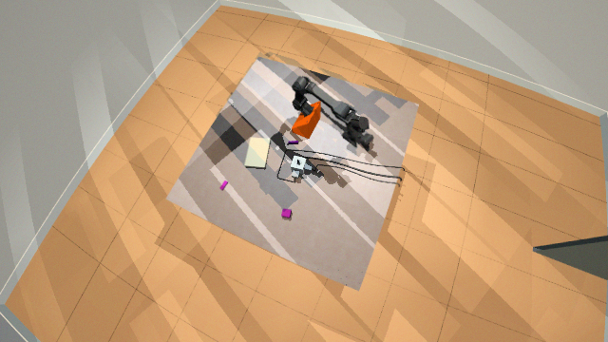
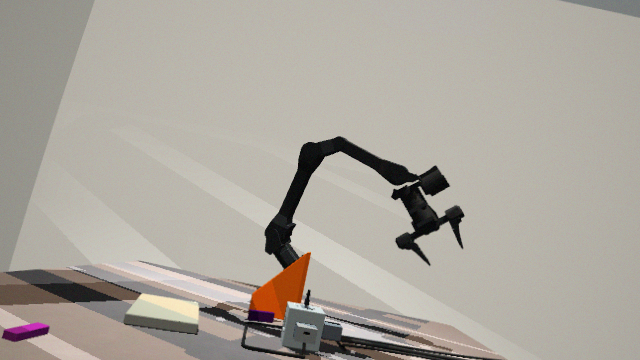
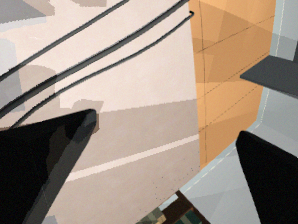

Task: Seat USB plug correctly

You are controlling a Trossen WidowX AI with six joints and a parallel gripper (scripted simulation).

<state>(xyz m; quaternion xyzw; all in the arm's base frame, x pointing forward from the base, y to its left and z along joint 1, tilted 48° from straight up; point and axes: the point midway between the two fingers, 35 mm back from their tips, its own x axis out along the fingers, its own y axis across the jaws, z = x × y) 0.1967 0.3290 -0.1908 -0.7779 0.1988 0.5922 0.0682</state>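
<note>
The dark USB plug is 330 mm to the right of my gripper tip, 150 mm below it and 120 mm ahead of it. Also, from my gripper tip: cream pad: 620 mm to the right, 240 mm below, 120 mm ahead; then purple block: 730 mm to the right, 400 mm ahead, 240 mm below.
</note>
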